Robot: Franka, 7 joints.
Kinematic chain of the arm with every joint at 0, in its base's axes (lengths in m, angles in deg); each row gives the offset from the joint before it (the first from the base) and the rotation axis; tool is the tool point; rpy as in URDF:
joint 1: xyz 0 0 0.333 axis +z
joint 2: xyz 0 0 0 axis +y
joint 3: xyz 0 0 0.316 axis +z
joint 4: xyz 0.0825 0 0 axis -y
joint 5: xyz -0.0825 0 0.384 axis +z
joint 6: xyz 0 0 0 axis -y
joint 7: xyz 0.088 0 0 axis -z
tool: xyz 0 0 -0.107 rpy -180 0 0
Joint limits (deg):
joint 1: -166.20..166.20
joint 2: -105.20..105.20
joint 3: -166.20..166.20
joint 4: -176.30..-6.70
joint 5: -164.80..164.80
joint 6: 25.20..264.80
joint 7: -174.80..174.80
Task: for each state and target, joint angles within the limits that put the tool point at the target. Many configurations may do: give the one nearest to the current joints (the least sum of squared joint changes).
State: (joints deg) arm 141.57 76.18 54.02 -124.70 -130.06 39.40 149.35
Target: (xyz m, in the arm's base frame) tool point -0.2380 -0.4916 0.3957
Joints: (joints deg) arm 166.20 63.84 98.63 -134.44 -142.68 78.63 149.35
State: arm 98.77 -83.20 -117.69 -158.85 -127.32 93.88 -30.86
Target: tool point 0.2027 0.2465 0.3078
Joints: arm 106.76 -103.08 -91.69 -173.94 -131.29 107.45 -30.86
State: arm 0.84 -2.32 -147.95 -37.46 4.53 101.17 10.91
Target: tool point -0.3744 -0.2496 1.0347
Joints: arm 7.41 -10.48 -144.30 -32.92 5.31 118.80 10.91
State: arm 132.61 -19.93 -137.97 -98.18 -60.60 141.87 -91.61
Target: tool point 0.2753 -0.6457 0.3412
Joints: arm 101.42 -29.71 -165.88 -95.10 -60.85 137.24 -91.61
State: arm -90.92 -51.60 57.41 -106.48 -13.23 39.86 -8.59
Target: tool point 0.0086 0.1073 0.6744
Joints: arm -74.12 -88.23 14.74 -123.15 -23.35 25.20 -8.59
